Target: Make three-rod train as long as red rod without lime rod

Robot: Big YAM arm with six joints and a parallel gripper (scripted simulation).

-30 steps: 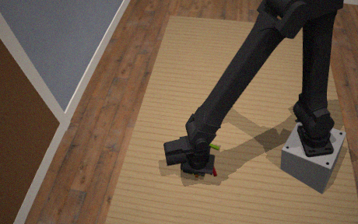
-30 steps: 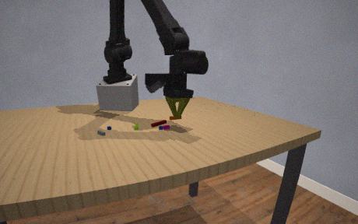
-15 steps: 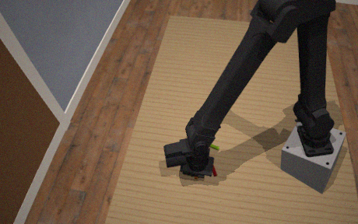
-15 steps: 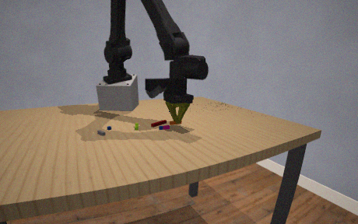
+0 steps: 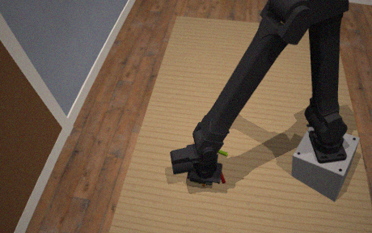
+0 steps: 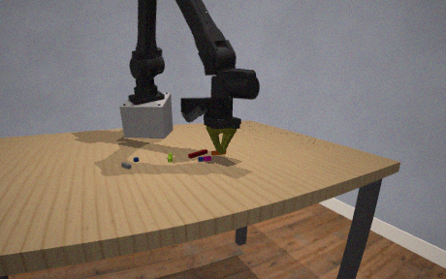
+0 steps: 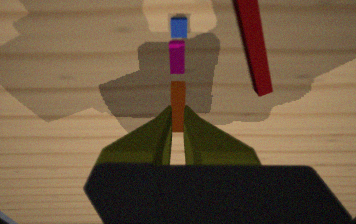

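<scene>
Right now my hand is 10 mm to the left of the orange rod and 10 mm above it. Also, from my hand: magenta rod (40 mm to the right, 20 mm below, 10 mm behind); red rod (60 mm behind, 30 mm to the right, 20 mm below); lime rod (120 mm to the right, 70 mm behind, 20 mm below).
</scene>
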